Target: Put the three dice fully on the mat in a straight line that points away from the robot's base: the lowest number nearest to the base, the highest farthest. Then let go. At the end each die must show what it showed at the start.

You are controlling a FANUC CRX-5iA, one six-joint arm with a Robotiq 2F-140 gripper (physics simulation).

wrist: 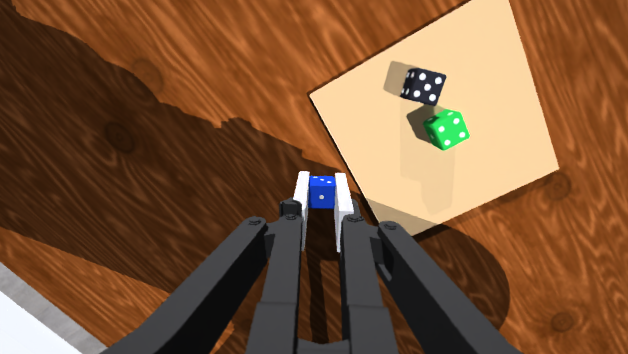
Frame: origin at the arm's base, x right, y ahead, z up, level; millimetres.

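Seen in the pictures: gripper, fingertip midpoint: (321,188).
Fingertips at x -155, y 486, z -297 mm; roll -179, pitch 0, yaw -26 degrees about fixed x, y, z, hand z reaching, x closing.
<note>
Pixels of each thing's top centre, then the offset from my fingertips to it. Level surfaces: height alone.
- blue die, top centre: (321,197) dy +0, dx +0, dz +16 mm
- black die, top centre: (427,87) dy +43, dx +92, dz +20 mm
- mat, top centre: (439,133) dy +5, dx +96, dz +0 mm
- green die, top centre: (451,131) dy +9, dx +98, dz +20 mm
- wooden table, surface height: dz -4 mm
My gripper (321,188) is shut on the blue die (321,196), which sits between the white fingertips. The blue die shows one pip on the face turned to the camera, and several pips on the narrow face beyond it. It appears left of the mat's near-left edge; whether it touches the table is unclear. The black die (424,86) lies on the mat (505,120) and shows five on top. The green die (447,130) lies on the mat just below the black one in the view, turned at an angle, and shows four on top.
The wooden table (225,55) surrounds the mat. A broad dark shadow covers the table on the left, and another crosses the mat's lowest corner. A grey and white edge (30,310) shows at the lower left. The black and green dice are close together.
</note>
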